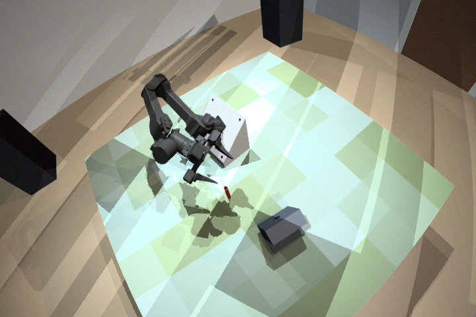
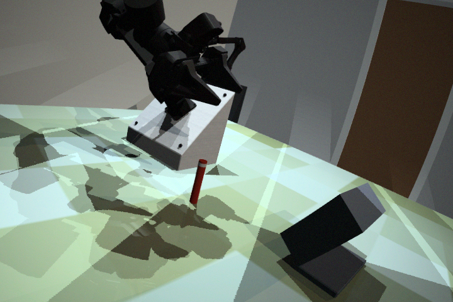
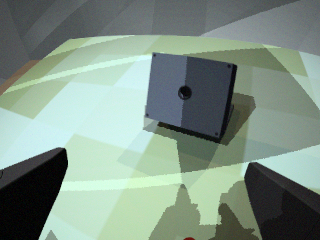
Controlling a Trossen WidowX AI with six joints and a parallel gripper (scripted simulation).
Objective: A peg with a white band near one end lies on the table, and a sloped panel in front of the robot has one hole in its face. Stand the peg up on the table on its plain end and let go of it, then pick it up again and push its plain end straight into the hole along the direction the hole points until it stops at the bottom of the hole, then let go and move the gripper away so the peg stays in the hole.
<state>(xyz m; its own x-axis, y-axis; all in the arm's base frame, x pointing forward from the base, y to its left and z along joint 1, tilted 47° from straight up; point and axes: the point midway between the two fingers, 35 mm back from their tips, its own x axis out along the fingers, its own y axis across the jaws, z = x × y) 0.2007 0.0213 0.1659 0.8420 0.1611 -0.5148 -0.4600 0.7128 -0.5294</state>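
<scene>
Now: the peg 10 mm behind my gripper tip, 20 mm to the right of it and 140 mm below it. Round my gripper tip: sloped panel 210 mm ahead, 70 mm to the left, 130 mm below; then flat foot 230 mm ahead, 70 mm to the left, 190 mm below.
</scene>
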